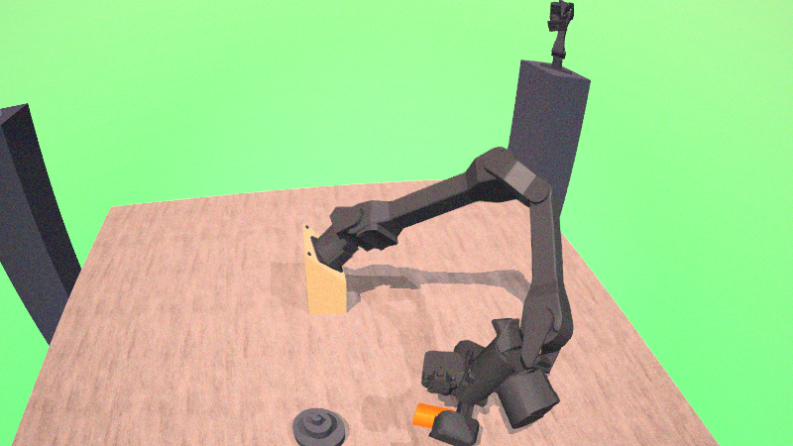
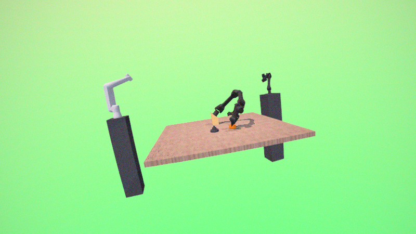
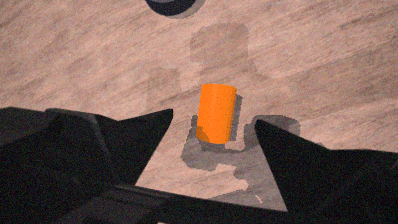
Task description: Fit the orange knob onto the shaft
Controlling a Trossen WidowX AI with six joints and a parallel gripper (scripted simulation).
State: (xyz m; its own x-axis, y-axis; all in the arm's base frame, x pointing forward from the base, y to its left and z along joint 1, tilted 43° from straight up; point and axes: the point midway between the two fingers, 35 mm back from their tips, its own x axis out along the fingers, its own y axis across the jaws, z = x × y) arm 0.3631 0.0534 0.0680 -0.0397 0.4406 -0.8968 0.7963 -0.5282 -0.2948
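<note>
My gripper tip is 1 cm above the orange knob. Also, from my gripper tip: dark round pedestal (4 cm behind, 19 cm to the right).
</note>
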